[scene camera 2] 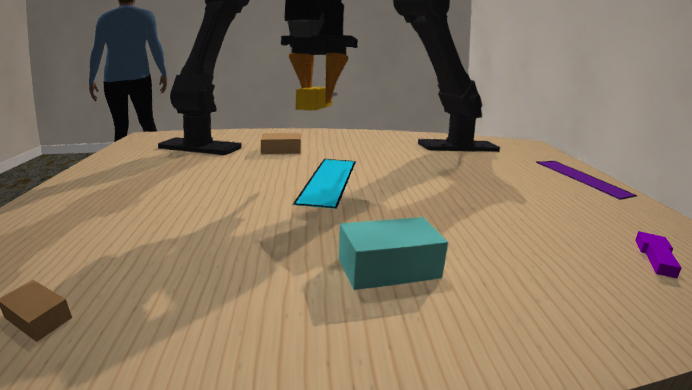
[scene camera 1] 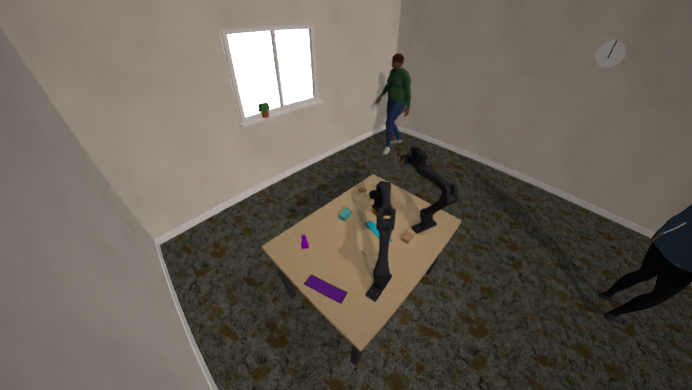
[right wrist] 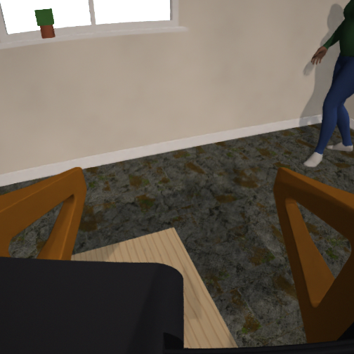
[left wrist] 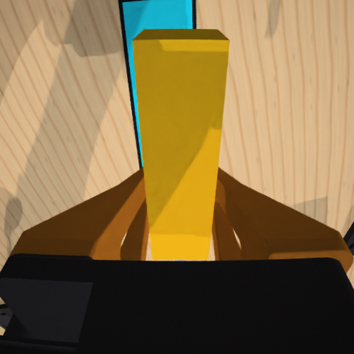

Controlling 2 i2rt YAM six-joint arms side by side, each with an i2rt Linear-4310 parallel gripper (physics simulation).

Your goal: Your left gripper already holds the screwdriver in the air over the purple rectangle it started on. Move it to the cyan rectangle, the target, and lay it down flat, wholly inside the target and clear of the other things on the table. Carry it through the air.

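Places are measured from the left arm's base along level axes (x ahead, y left, z up), in metres.
Pixels of known places: left gripper, between the fingertips: (scene camera 2: 317, 102); right gripper, between the fingertips: (scene camera 1: 402, 153); left arm's base, origin of its link: (scene camera 2: 460, 147) (scene camera 1: 379, 285); right arm's base, origin of its link: (scene camera 2: 197, 147) (scene camera 1: 424, 226).
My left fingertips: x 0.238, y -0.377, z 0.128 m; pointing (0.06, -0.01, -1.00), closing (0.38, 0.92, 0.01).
Note:
Ahead of a thing's pixels: the offset from my left fingertips to its top centre. "pt": to the spot under its first point.
My left gripper (scene camera 2: 319, 90) (left wrist: 180, 176) is shut on the screwdriver's yellow handle @[pt dx +0.061, dy -0.019, dz +0.014 m] (scene camera 2: 310, 98) (left wrist: 181, 130), high above the table. In the left wrist view the handle covers part of the cyan rectangle @[pt dx +0.026, dy +0.019, dz -0.127 m] (scene camera 1: 372, 228) (scene camera 2: 327, 183) (left wrist: 158, 15), whose long edges run nearly along the handle; its left edge shows beside it. The shaft is mostly hidden; a small grey bit shows behind the fingers in scene camera 2. The purple rectangle @[pt dx -0.001, dy +0.579, dz -0.127 m] (scene camera 1: 325, 289) (scene camera 2: 586, 179) lies bare. My right gripper (scene camera 1: 401, 158) (right wrist: 179, 177) is open and empty, beyond the table's far edge in scene camera 1.
A teal block @[dx +0.256, dy +0.035, dz -0.088 m] (scene camera 1: 345, 214) (scene camera 2: 392, 253) lies nearer scene camera 2 than the cyan rectangle. One brown block @[dx -0.222, dy -0.038, dz -0.098 m] (scene camera 1: 408, 237) (scene camera 2: 281, 143) lies near the arm bases, another @[dx +0.320, dy -0.305, dz -0.108 m] (scene camera 1: 362, 190) (scene camera 2: 35, 310) near the far corner. A purple T-shaped piece @[dx +0.331, dy +0.400, dz -0.113 m] (scene camera 1: 304, 242) (scene camera 2: 659, 254) lies near the table's side.

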